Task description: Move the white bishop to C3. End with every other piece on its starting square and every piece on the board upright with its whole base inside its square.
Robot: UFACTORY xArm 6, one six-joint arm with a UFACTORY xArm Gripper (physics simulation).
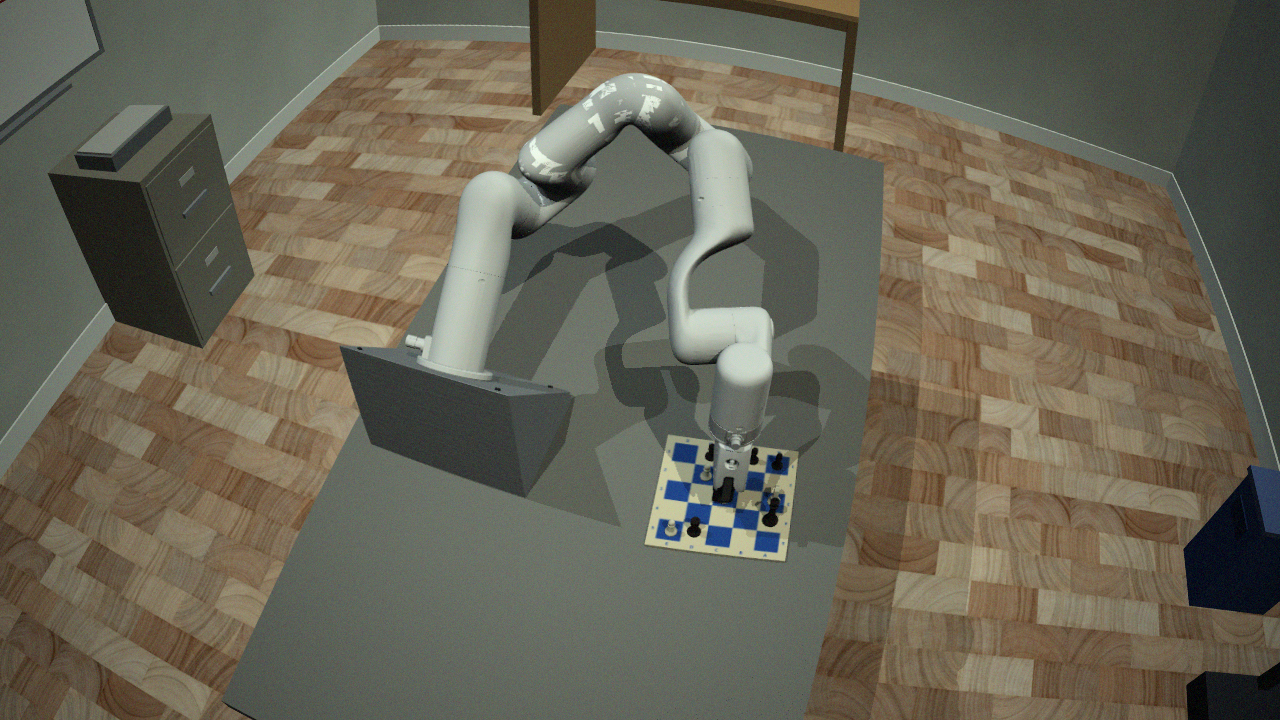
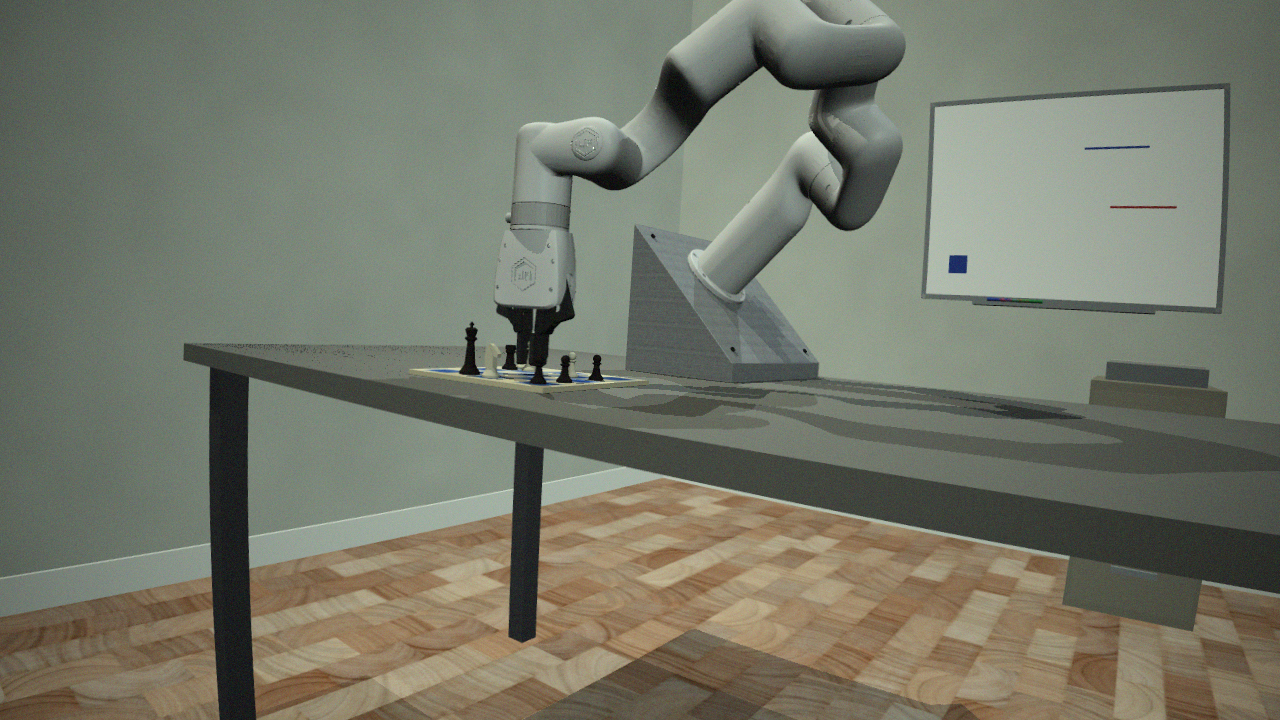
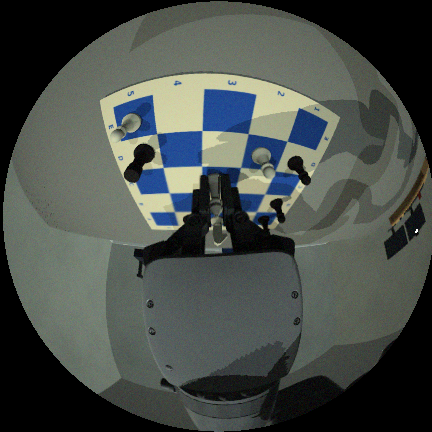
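Seen in the pictures: gripper, fingertip midpoint: [image 1: 722,495] [image 2: 531,364] [image 3: 214,184]; arm's base at its link origin: [image 1: 453,371] [image 2: 715,278].
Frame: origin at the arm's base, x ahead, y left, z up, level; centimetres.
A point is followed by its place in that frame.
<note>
My gripper [image 1: 725,490] {z -14.8, x 42.9, y -3.5 cm} [image 2: 534,356] {z -14.8, x 42.9, y -3.5 cm} [image 3: 214,184] {z -14.8, x 42.9, y -3.5 cm} is shut on the white bishop [image 3: 215,190] {z -13.8, x 42.7, y -3.5 cm}, low over the blue C3 square of the board [image 1: 742,539] {z -16.1, x 47.3, y -10.5 cm} [image 3: 177,117] {z -16.0, x 36.5, y -6.9 cm}. The bishop looks about upright between the fingers. Its base is partly hidden, so I cannot tell whether it touches the board. A white knight [image 1: 775,494] {z -13.0, x 51.1, y -3.2 cm} [image 2: 492,360] {z -14.0, x 51.5, y -2.0 cm} and a tall black king [image 1: 771,513] {z -13.2, x 51.0, y -6.8 cm} [image 2: 470,349] {z -13.0, x 51.4, y -5.9 cm} stand upright on the A side.
A white pawn [image 3: 261,155] {z -15.2, x 39.2, y 0.3 cm} stands on D2. Black pawns [image 3: 296,165] [image 2: 564,368] stand along row 1. A black rook [image 3: 144,152] {z -15.3, x 39.2, y -9.9 cm} [image 1: 693,526] {z -13.5, x 39.5, y -10.9 cm} stands on D5 beside a white pawn [image 3: 131,122] {z -15.2, x 36.0, y -10.4 cm} [image 1: 670,529] {z -14.7, x 36.2, y -11.4 cm} on E5.
</note>
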